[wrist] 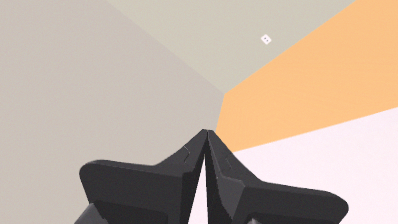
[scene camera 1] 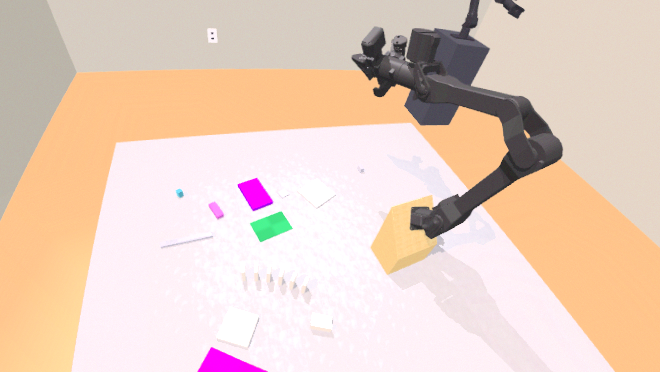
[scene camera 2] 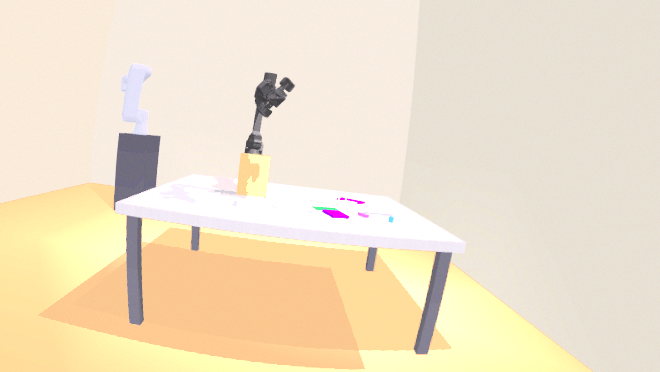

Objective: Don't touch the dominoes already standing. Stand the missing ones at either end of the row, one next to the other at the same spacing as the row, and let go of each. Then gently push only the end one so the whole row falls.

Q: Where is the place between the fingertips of my gripper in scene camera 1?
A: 352,56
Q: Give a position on a green card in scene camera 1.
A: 268,227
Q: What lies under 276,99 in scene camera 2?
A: My gripper.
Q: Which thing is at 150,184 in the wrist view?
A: My gripper.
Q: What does my gripper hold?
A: Nothing.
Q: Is my gripper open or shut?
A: Shut.
